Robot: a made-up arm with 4 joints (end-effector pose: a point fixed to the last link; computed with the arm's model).
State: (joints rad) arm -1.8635 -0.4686 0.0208 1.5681
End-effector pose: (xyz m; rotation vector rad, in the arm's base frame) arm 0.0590 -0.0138 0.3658 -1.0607 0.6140 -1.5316
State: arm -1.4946 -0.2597 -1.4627 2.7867
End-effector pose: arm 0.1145 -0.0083 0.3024 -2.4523 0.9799 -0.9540
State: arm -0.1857 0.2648 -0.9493 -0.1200
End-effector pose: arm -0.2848 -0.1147 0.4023 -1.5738 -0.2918 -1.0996
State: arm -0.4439 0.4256 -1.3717 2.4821
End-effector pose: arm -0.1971 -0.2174 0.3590 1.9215 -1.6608 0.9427
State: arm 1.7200 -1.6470 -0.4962 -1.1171
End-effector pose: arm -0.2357 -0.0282 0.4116 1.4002 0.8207 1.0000
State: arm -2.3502 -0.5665 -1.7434 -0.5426
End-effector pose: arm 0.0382 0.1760 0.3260 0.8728 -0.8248 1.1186
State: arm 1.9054 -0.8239 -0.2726 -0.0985
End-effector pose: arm -0.1833 0.1330 0.3463 0.7982 -0.4040 1.4143
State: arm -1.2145 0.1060 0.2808 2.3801
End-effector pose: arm -0.0858 -0.2027 0.4253 0.6813 -1.6511 2.5338
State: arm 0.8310 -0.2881 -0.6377 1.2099
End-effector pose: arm -0.2952 0.0398 0.3671 0.5820 -1.4495 2.1431
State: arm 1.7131 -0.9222 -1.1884 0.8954
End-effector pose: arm -0.2734 0.0514 0.3884 0.2465 -0.7233 2.3423
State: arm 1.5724 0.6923 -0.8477 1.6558
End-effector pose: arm -0.2873 0.3134 0.4603 0.2397 -2.0997 0.4514
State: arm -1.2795 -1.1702 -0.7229 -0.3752
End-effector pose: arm 0.0390 0.0687 0.3702 0.2392 -1.0646 -1.1665
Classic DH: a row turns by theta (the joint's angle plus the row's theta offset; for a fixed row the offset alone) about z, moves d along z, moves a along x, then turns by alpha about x. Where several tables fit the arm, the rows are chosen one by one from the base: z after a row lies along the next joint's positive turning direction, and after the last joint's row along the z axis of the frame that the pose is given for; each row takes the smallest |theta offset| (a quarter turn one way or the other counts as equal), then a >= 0, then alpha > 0; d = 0 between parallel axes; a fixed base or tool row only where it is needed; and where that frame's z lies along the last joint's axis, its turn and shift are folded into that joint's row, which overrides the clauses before.
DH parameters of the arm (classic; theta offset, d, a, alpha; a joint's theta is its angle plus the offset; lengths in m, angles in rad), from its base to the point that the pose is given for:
base (fixed): -0.6066 0 -0.1193 3.1416
joint 1: -0.6066 -0.547 -0.074 1.5708
joint 2: 0.7346 -0.0669 0.0957 -1.6945
joint 3: -1.015 0.2631 -0.0626 -1.0649
joint 4: -0.4428 -0.091 0.0195 -1.434
tool (fixed): 2.0876 0.0318 0 0

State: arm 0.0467 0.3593 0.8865 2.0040
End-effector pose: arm -0.3618 0.0415 0.4564 -0.2506 -0.5833 1.6673
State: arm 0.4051 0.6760 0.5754 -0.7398
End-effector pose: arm -0.3848 0.1528 0.4719 2.9955 0.2902 0.6601
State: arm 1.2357 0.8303 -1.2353 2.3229
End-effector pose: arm -0.3888 0.2527 0.4438 0.2838 -2.1645 -0.0926
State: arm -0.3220 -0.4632 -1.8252 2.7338
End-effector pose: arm -0.0066 -0.1110 0.2982 -1.8445 1.9940 -0.9962
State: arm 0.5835 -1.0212 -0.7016 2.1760
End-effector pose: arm -0.1896 -0.1084 0.3726 -0.7228 -2.0865 2.1388
